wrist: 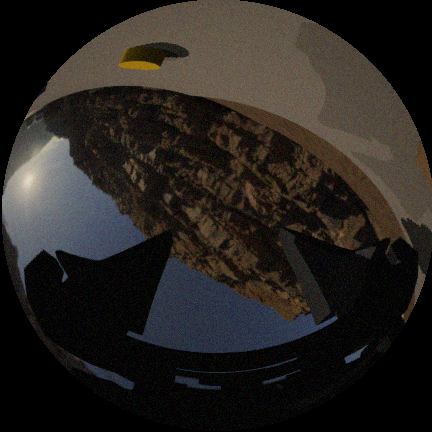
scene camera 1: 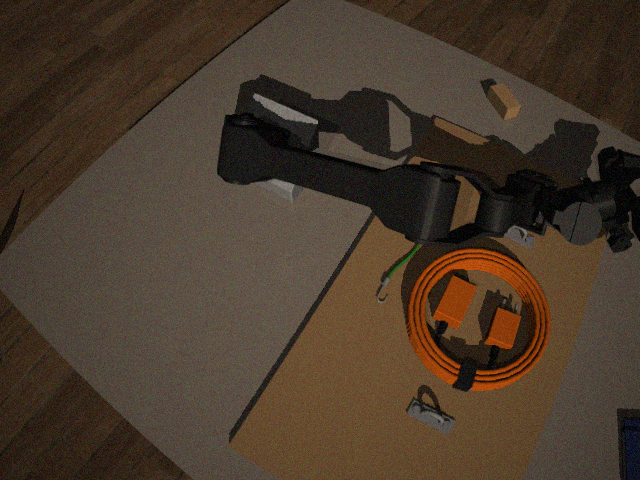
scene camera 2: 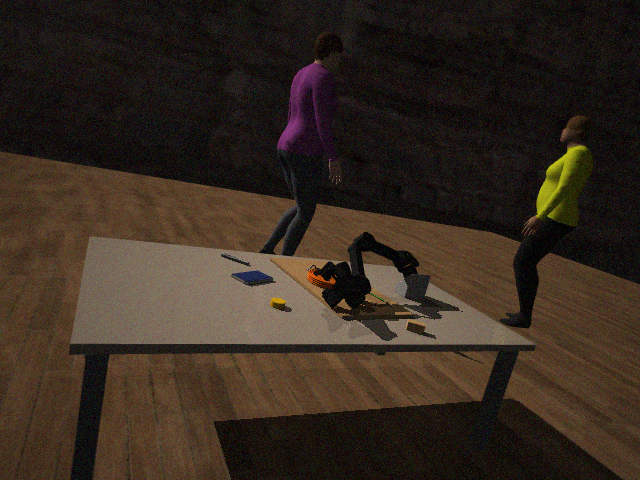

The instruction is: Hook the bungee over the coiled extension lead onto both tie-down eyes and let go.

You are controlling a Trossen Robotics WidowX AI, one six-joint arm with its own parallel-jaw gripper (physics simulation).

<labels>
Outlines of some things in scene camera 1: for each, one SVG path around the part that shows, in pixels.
The gripper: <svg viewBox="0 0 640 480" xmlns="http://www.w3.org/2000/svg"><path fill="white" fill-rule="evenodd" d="M611 146L602 149L598 154L601 180L592 182L590 177L583 178L584 185L579 187L583 192L585 200L599 211L602 227L606 226L611 235L607 242L613 253L629 249L632 246L630 240L635 237L627 224L629 222L628 212L630 211L632 230L640 241L640 196L637 197L630 187L634 180L640 178L640 155L624 152L621 149L616 151Z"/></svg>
A wooden block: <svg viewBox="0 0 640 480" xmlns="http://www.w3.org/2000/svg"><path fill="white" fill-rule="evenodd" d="M490 86L487 99L501 118L506 120L517 117L521 104L505 84L501 83Z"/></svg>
An orange coiled extension lead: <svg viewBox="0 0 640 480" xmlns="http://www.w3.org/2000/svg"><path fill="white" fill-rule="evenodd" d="M454 250L433 260L416 279L406 309L409 340L421 362L435 376L454 385L452 388L465 392L503 388L529 372L547 347L551 320L545 295L534 277L522 265L506 255L482 248ZM437 282L455 272L479 270L496 275L512 286L523 300L529 317L528 341L520 356L514 362L494 369L494 359L497 358L499 350L508 352L513 347L521 316L516 314L519 305L515 304L514 311L510 312L504 309L506 299L503 299L501 307L497 307L492 314L484 344L492 346L487 369L480 370L477 369L478 366L464 362L459 364L448 357L439 346L441 334L445 333L447 326L454 329L459 327L477 286L457 275L452 275L432 316L440 322L438 333L433 340L426 323L425 306L427 296Z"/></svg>
</labels>
